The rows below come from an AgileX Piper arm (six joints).
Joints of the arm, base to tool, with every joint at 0 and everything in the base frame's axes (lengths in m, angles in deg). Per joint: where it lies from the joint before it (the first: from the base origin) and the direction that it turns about. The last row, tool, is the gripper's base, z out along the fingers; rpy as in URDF.
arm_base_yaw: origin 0.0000 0.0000 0.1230 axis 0 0 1
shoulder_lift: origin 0.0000 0.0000 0.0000 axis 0 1 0
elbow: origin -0.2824 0.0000 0.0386 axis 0 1 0
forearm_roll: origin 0.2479 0.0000 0.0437 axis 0.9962 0 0.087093
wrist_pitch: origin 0.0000 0.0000 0.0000 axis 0 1 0
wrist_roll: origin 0.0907 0.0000 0.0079 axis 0.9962 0 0.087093
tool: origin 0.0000 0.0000 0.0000 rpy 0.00 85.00 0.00
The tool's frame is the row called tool.
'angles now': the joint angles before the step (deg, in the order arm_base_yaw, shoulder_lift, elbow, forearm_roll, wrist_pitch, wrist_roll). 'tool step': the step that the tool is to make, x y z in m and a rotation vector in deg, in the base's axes. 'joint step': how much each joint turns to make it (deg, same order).
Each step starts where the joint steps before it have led.
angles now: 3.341, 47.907, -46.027, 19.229, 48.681, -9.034
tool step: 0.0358, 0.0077, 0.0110, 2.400, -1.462, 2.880
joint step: -0.009, 8.012, -5.285, 6.339, -2.928, -5.795
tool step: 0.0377, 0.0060, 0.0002, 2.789, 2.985, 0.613
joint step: 0.026, 8.735, -5.427, 3.730, -0.134, -1.124
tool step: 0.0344, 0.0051, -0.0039, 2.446, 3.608, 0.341
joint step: -0.027, 7.940, -5.395, 2.634, 1.073, -0.023
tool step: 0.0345, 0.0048, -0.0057, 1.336, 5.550, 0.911
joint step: 0.020, 8.389, -7.115, 0.388, 4.112, 1.767
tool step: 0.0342, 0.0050, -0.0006, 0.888, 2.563, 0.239
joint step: 0.321, 7.542, -8.109, -0.204, 2.618, 2.036
